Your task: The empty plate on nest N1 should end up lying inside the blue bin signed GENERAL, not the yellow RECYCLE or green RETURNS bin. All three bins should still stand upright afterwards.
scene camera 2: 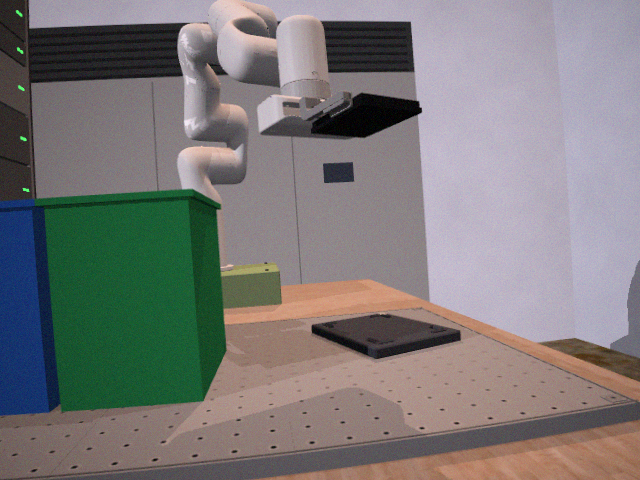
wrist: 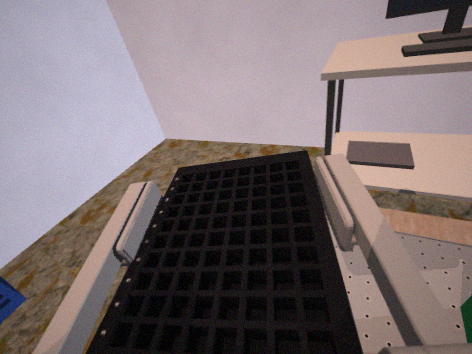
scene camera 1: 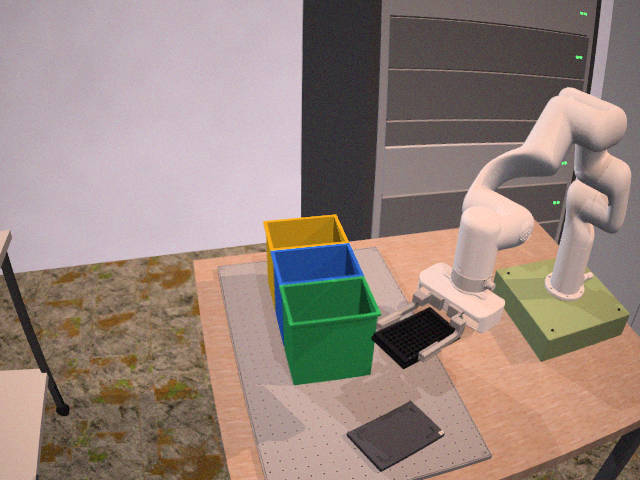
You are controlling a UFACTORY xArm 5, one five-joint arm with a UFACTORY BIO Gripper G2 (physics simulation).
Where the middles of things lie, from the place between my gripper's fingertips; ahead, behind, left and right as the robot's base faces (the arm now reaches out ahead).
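The yellow bin [scene camera 1: 282, 234] is far to the right of my hand, a good way below it and barely ahead of it. Then there is the green bin [scene camera 2: 135, 282], which I find 27 cm to the right of my hand, 20 cm below it and 3 cm ahead of it. The blue bin [scene camera 1: 318, 263] is 20 cm below my hand as well, but 40 cm to the right of it and 2 cm ahead of it. And the black plate [scene camera 2: 370, 113] is 1 cm below my hand, 1 cm to the right of it and 4 cm behind it.
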